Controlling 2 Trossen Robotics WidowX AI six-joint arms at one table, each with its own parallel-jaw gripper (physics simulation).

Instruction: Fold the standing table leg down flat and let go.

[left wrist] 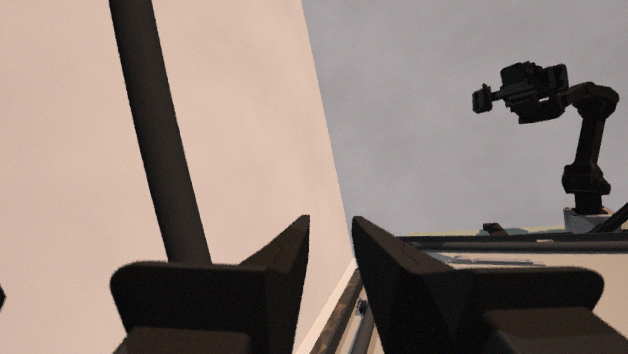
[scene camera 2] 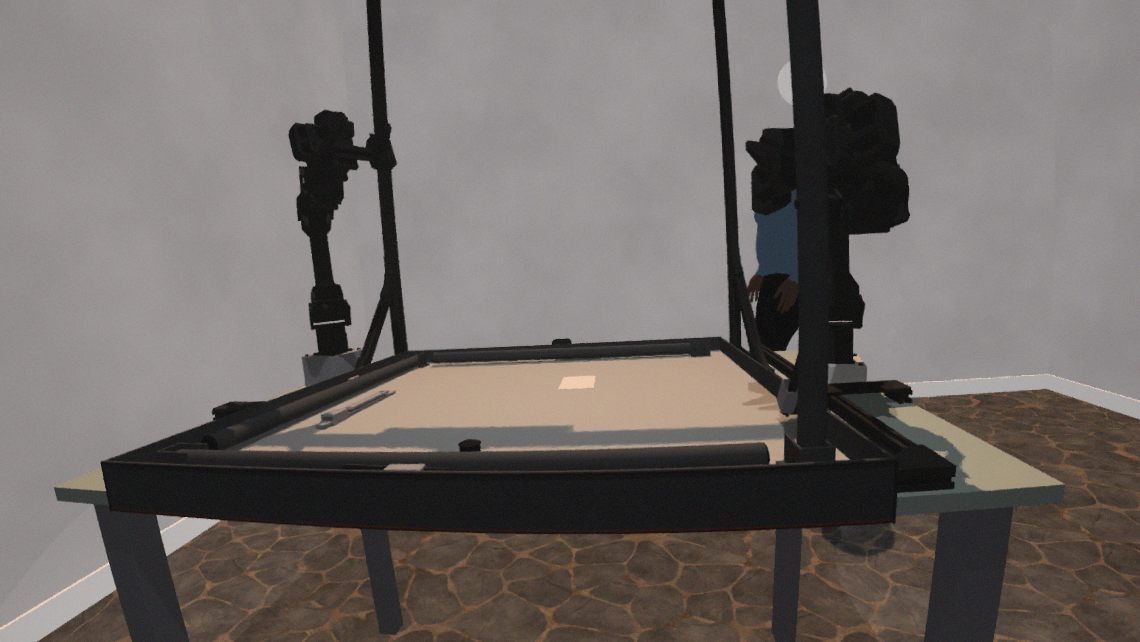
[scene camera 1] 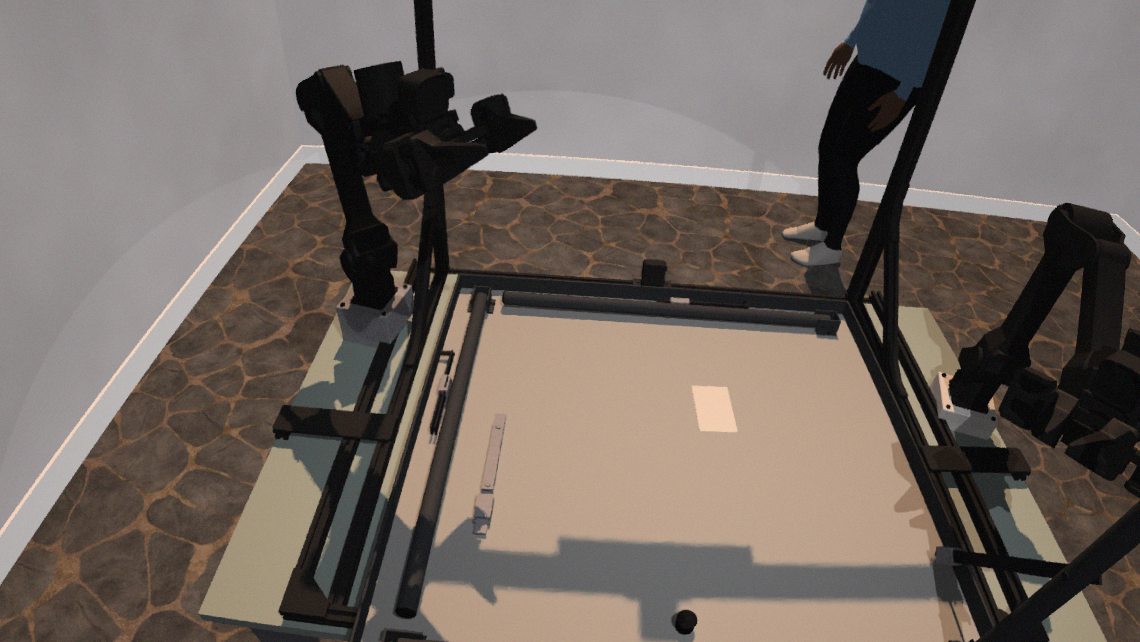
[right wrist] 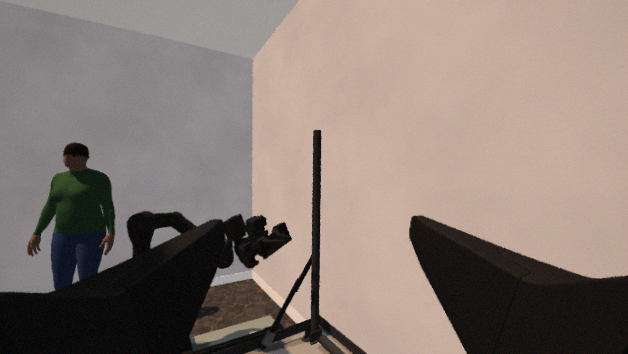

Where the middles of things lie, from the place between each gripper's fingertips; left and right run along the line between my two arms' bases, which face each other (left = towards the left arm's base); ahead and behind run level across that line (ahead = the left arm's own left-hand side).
Right now my left hand is 33 cm above the pale rectangle [scene camera 1: 713, 406], 30 cm past it and 27 cm to the left of it. Round my left hand: pale metal bar [scene camera 1: 483, 510] (59 cm to the right, 32 cm below, 11 cm behind).
The pale metal bar lies 460 mm below my right hand, 70 mm ahead of it and 20 mm to the right of it. From my right hand the other things lie so: pale rectangle: 470 mm below, 300 mm to the left, 120 mm behind.
